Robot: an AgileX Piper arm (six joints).
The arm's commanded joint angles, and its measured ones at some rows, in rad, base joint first. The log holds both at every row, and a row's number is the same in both.
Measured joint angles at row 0:
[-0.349, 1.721, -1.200, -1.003, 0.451, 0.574]
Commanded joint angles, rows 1 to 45:
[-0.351, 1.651, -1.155, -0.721, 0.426, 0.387]
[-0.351, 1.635, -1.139, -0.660, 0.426, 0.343]
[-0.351, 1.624, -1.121, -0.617, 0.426, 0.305]
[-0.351, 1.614, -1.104, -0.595, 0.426, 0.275]
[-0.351, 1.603, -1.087, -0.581, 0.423, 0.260]
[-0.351, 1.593, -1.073, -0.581, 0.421, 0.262]
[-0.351, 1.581, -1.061, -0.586, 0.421, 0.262]
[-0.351, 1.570, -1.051, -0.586, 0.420, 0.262]
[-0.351, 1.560, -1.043, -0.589, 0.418, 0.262]
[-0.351, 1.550, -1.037, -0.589, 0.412, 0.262]
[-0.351, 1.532, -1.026, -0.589, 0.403, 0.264]
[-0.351, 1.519, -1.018, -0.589, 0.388, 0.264]
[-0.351, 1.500, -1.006, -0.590, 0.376, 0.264]
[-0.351, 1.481, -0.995, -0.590, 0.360, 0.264]
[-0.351, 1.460, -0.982, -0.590, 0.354, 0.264]
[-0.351, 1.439, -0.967, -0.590, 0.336, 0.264]
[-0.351, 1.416, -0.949, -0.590, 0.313, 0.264]
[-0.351, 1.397, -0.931, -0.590, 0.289, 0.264]
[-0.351, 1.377, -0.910, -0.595, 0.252, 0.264]
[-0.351, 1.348, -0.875, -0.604, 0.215, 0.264]
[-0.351, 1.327, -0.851, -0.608, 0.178, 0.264]
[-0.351, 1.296, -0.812, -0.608, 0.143, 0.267]
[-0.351, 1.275, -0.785, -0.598, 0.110, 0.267]
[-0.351, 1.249, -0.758, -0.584, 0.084, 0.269]
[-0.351, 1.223, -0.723, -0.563, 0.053, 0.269]
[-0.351, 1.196, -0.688, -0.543, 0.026, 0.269]
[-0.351, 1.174, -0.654, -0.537, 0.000, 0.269]
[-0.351, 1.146, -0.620, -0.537, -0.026, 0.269]
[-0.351, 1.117, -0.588, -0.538, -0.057, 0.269]
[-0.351, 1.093, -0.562, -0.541, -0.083, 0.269]
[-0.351, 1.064, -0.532, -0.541, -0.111, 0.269]
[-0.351, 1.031, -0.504, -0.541, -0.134, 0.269]
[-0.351, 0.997, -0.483, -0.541, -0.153, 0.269]
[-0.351, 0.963, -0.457, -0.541, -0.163, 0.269]
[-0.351, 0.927, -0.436, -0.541, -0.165, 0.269]
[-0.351, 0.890, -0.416, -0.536, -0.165, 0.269]
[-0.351, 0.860, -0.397, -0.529, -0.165, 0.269]
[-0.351, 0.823, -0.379, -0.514, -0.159, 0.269]
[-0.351, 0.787, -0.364, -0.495, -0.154, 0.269]
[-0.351, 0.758, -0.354, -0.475, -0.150, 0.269]
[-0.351, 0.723, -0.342, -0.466, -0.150, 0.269]
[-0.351, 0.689, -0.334, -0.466, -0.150, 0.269]
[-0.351, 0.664, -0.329, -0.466, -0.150, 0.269]
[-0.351, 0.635, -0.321, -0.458, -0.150, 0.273]
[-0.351, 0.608, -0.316, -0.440, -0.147, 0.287]
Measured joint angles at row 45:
[-0.349, 0.709, -0.342, -0.482, -0.142, 0.270]
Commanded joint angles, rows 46 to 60:
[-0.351, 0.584, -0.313, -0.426, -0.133, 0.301]
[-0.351, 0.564, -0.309, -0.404, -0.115, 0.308]
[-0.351, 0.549, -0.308, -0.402, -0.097, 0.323]
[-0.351, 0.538, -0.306, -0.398, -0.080, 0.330]
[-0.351, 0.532, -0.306, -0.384, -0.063, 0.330]
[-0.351, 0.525, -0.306, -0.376, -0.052, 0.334]
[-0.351, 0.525, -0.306, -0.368, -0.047, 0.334]
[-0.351, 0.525, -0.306, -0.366, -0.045, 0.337]
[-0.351, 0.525, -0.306, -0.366, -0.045, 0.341]
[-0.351, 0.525, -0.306, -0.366, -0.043, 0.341]
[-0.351, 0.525, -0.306, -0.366, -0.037, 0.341]
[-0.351, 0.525, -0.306, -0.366, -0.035, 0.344]
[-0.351, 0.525, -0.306, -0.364, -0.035, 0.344]
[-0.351, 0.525, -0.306, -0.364, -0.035, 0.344]
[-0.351, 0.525, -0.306, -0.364, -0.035, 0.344]
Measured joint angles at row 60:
[-0.349, 0.529, -0.311, -0.369, -0.041, 0.339]
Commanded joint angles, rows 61 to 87:
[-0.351, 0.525, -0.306, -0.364, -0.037, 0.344]
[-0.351, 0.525, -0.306, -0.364, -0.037, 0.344]
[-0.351, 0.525, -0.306, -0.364, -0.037, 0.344]
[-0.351, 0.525, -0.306, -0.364, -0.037, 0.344]
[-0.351, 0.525, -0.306, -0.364, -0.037, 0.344]
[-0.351, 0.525, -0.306, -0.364, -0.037, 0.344]
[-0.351, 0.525, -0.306, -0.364, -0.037, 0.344]
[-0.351, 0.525, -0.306, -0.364, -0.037, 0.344]
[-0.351, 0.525, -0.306, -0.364, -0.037, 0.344]
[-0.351, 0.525, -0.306, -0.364, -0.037, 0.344]
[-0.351, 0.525, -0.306, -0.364, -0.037, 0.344]
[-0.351, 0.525, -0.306, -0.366, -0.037, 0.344]
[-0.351, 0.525, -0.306, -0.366, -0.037, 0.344]
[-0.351, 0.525, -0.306, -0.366, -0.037, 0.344]
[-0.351, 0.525, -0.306, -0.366, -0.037, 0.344]
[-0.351, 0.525, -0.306, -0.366, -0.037, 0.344]
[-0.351, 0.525, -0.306, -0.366, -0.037, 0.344]
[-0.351, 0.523, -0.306, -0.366, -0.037, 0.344]
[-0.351, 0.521, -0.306, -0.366, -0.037, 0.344]
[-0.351, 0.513, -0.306, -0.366, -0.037, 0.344]
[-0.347, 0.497, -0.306, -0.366, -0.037, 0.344]
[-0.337, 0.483, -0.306, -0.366, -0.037, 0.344]
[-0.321, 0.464, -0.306, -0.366, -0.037, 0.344]
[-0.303, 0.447, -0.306, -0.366, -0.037, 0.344]
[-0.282, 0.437, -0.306, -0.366, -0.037, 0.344]
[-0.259, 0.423, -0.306, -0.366, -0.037, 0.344]
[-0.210, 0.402, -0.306, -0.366, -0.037, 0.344]
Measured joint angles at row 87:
[-0.307, 0.460, -0.309, -0.369, -0.032, 0.344]
